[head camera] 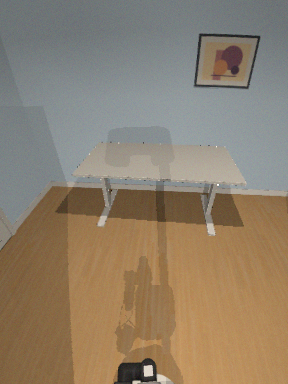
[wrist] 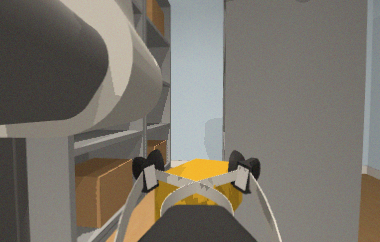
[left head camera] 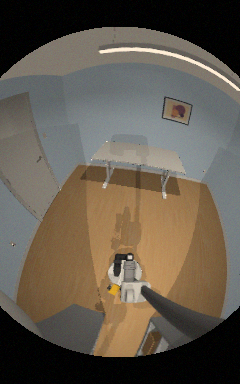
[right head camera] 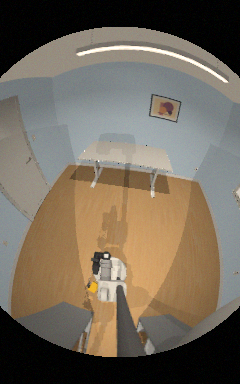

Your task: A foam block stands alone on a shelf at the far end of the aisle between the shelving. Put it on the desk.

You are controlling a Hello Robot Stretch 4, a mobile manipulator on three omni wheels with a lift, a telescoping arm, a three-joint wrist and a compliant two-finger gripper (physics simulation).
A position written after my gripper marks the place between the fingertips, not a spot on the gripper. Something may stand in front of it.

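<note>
My gripper [wrist: 195,163] is in sight, and so is a yellow foam block [wrist: 197,169]. The yellow foam block is out of frame in the head camera view. I see a framed picture [head camera: 223,60] as well, and a pale desk [head camera: 213,165]; the pale desk is also visible in the left head camera view [left head camera: 133,153] and in the right head camera view [right head camera: 121,152].
</note>
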